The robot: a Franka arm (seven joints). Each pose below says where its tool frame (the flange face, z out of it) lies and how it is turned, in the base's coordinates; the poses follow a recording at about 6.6 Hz.
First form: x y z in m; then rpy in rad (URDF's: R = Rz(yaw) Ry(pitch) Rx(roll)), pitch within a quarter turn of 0, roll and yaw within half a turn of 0.
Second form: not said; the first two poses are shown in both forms.
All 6 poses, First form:
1: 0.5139 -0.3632 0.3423 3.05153 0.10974 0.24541
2: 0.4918 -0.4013 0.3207 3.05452 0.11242 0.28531
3: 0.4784 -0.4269 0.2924 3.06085 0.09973 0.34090
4: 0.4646 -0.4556 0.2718 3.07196 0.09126 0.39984
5: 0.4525 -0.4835 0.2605 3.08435 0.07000 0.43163
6: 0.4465 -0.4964 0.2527 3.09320 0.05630 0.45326
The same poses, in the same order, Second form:
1: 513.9 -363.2 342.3 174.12 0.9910 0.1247 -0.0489
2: 491.8 -401.3 320.7 174.15 0.9883 0.1444 -0.0494
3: 478.4 -426.9 292.4 174.48 0.9843 0.1715 -0.0423
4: 464.6 -455.6 271.8 175.06 0.9791 0.2000 -0.0378
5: 452.5 -483.5 260.5 175.94 0.9762 0.2150 -0.0281
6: 446.5 -496.4 252.7 176.57 0.9740 0.2253 -0.0220
